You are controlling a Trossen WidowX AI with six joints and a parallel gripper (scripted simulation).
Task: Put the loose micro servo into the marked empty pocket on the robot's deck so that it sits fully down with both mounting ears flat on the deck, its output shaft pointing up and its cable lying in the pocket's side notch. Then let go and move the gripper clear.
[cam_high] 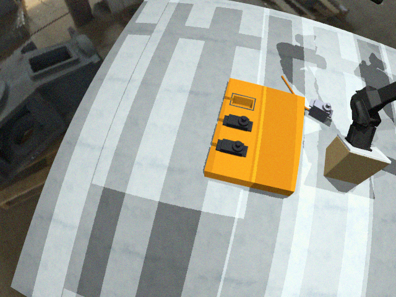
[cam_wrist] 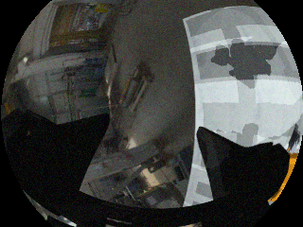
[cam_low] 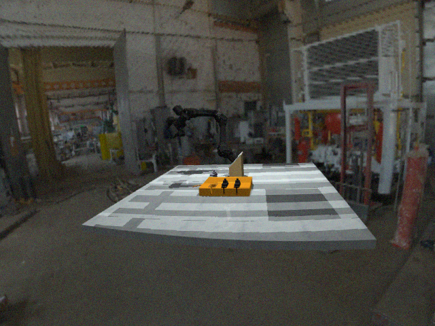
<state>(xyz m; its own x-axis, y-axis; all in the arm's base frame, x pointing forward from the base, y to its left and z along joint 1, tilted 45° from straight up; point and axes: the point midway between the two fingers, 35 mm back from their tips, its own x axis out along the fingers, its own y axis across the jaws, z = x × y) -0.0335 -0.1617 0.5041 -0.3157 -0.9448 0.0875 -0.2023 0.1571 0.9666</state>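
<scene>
My gripper tip is 28 cm short of the orange deck, 46 cm to the right of it and 33 cm above it.
</scene>
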